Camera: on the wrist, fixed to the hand. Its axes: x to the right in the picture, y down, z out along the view.
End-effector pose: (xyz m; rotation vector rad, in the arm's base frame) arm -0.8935 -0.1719 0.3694 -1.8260 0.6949 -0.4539
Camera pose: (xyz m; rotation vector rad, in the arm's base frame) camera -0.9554 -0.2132 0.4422 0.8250 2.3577 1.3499
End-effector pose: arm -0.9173 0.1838 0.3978 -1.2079 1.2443 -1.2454
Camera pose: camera -1.0081 0.2098 0.4415 1.3278 1.3695 1.0889
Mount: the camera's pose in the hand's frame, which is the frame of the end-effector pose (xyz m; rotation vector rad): -0.0214 -0.0428 -0.0924 -0.0744 0.2860 3.1063
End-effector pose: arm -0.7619 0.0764 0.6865 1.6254 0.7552 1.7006
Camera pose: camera -0.8509 0.0891 0.6340 -0.5135 1.3617 -0.9033
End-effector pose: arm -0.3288 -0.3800 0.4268 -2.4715 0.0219 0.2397
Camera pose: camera -0.3312 -0.4035 0.5281 0.0523 -2.8352 -0.6953
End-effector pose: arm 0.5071 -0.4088 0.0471 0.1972 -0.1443 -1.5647
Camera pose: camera 0.4852 -0.3841 -0.0516 -0.0352 -0.0172 1.5466
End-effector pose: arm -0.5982 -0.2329 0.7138 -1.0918 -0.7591 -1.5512
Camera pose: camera -0.6626 -0.2956 0.6614 -0.6166 1.1584 1.0452
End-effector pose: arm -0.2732 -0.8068 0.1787 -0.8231 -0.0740 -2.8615
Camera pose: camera -0.3110 -0.7701 0.0889 0.1185 0.6188 0.0917
